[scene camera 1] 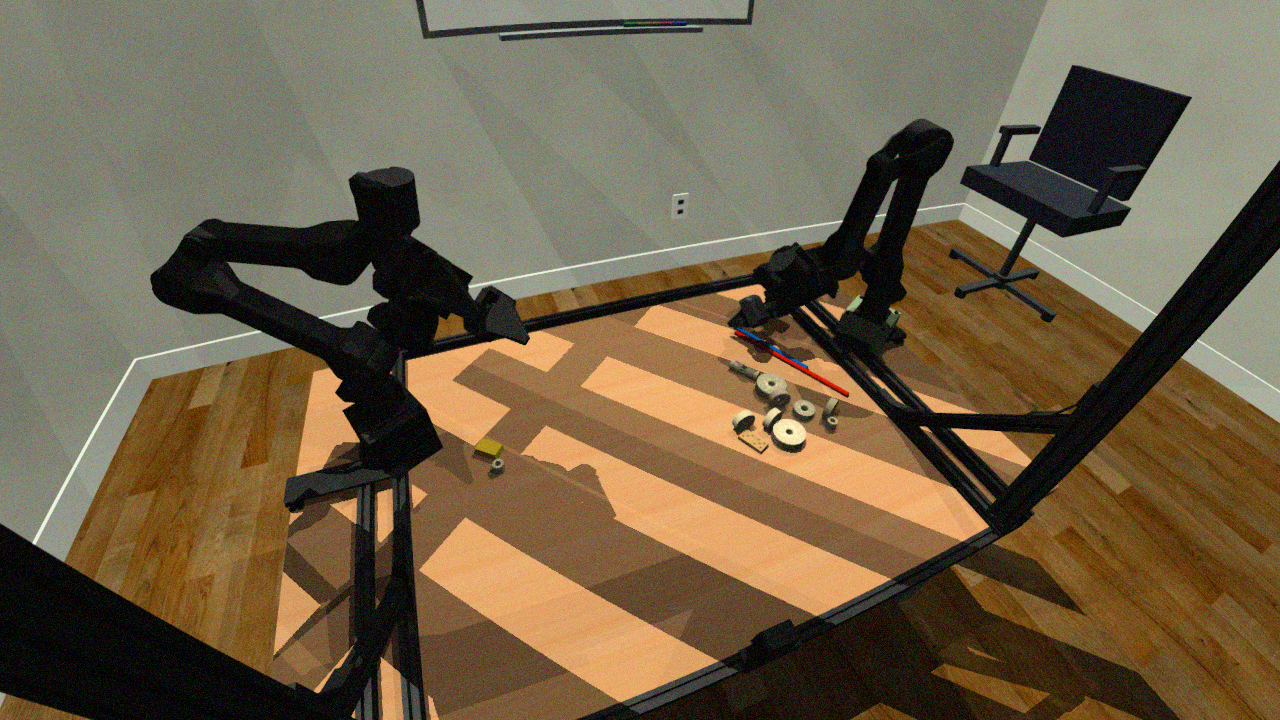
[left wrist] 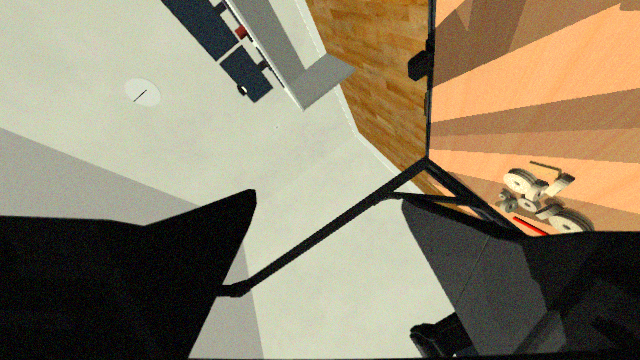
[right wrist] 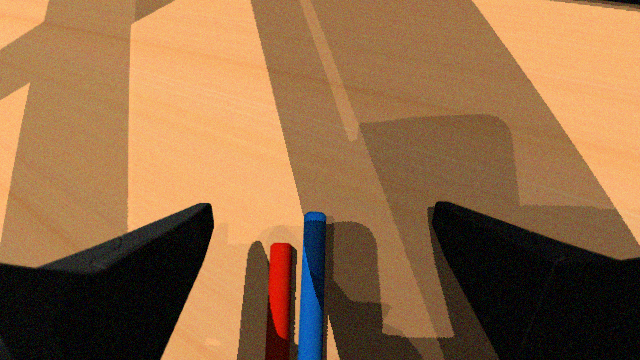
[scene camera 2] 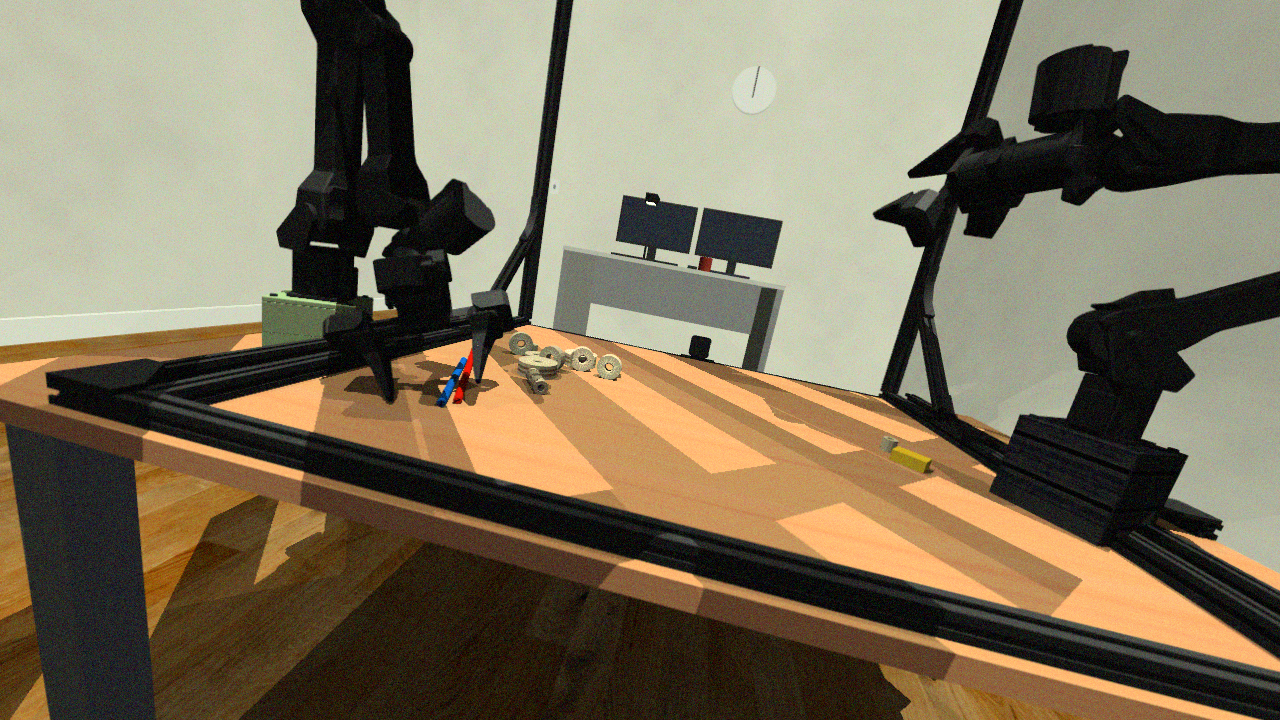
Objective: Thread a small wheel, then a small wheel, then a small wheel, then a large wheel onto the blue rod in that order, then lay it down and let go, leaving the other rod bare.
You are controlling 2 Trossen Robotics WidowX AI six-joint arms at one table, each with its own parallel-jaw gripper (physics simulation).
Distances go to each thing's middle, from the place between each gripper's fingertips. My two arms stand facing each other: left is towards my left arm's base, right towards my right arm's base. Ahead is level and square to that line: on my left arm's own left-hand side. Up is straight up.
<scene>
My left hand is 52 cm to the left of the blue rod [right wrist: 311,319], 35 cm above it and 23 cm short of it.
My right hand is 8 cm past the blue rod, 3 cm to the left of it and 1 cm above it.
</scene>
